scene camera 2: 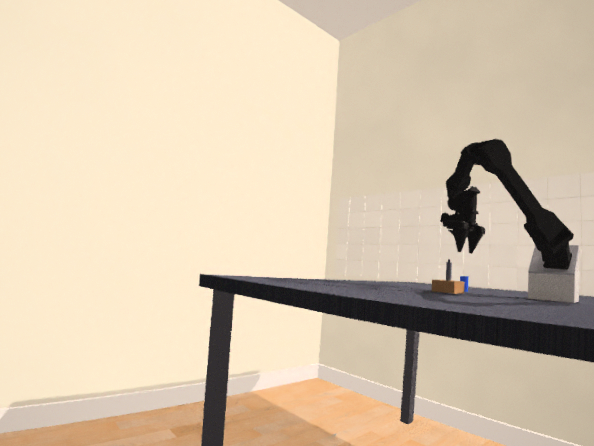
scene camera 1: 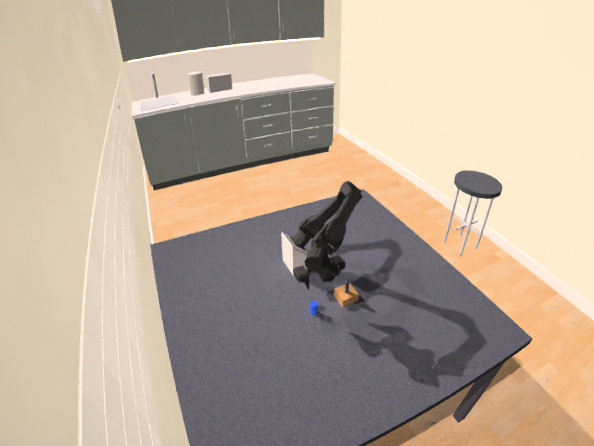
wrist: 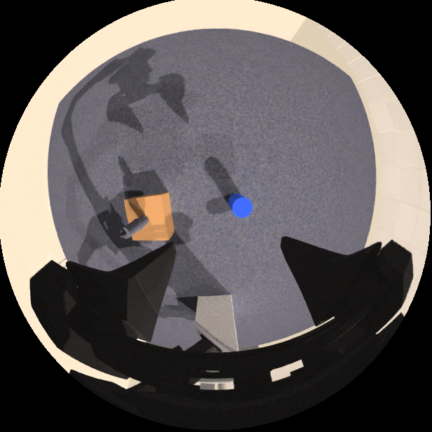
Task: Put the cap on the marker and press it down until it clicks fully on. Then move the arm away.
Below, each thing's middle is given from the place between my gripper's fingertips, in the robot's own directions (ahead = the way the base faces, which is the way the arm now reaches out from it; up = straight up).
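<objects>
There's an orange-brown block (wrist: 156, 207) here, and my gripper is 1 cm past it, 12 cm above it and 13 cm to the right of it.
</objects>
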